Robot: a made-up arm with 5 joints.
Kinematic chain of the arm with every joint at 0, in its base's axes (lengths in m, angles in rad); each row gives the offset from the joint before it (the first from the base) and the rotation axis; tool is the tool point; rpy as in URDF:
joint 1: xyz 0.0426 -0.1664 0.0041 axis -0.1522 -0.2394 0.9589
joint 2: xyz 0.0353 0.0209 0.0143 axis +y
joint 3: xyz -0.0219 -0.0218 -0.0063 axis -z
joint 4: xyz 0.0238 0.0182 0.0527 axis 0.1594 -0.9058 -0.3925
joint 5: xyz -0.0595 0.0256 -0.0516 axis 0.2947 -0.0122 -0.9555
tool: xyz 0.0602 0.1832 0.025 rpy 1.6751 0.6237 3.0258
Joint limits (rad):
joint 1: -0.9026..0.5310
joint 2: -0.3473..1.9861
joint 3: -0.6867..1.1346
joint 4: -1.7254..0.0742
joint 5: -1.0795..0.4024
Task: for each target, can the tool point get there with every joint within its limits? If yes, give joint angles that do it. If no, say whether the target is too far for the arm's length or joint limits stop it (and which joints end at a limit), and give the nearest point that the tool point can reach.
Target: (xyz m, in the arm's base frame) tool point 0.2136 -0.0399 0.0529
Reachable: yes | joints -0.7532 0.2792 0.4053 -1.0829 0.0780
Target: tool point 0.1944 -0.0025 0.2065
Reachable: yes | joints -0.1700 0.8689 0.5588 -1.4081 -0.7452
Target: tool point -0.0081 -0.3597 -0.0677
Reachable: no: joint limits stop it (at a limit: joint 1, joint 2, joint 3, joint 5) | nearest point -0.1480 -0.3067 -0.0522 | short by 0.150 m
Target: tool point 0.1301 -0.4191 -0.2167
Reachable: no: joint limits stop it (at a limit: joint 1, joint 3, joint 4, joint 5) | nearest point 0.1491 -0.2980 -0.1290 | short by 0.151 m
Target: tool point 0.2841 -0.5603 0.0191
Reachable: no: too far | nearest point 0.2393 -0.4498 0.0171 | short by 0.119 m
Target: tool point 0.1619 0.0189 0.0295
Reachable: yes | joints -0.3136 0.8539 0.3881 -0.7977 0.0391
